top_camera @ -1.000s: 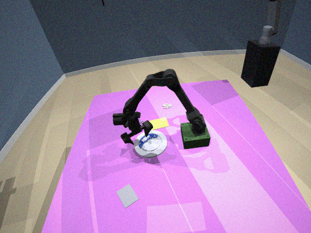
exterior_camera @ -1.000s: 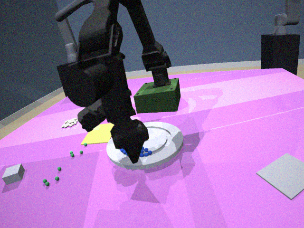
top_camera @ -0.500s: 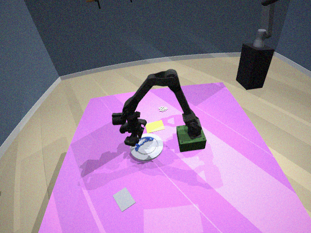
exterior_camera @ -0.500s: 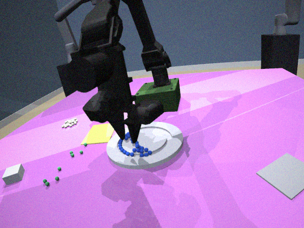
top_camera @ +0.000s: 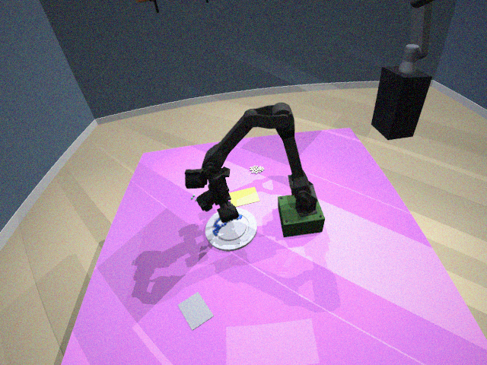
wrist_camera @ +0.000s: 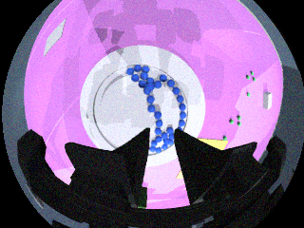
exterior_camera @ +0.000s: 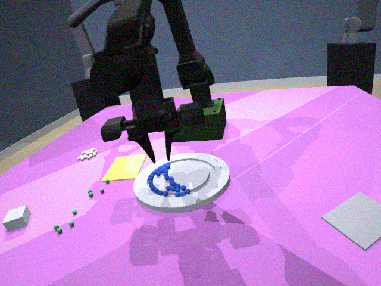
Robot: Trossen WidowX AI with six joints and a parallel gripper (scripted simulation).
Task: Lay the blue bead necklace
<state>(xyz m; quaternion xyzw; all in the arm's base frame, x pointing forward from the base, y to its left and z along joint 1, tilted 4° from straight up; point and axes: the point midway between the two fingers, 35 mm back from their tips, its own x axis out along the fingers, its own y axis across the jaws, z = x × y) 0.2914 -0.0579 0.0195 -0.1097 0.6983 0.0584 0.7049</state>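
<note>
My gripper tip is 40 mm above the round white bead board, 30 mm to the right of it and 10 mm past it. Also, from my gripper tip: yellow sheet (130 mm to the right, 80 mm behind, 50 mm below); then grey tile (330 mm to the left, 130 mm ahead, 50 mm below); then cube (300 mm to the right, 140 mm ahead, 40 mm below).
</note>
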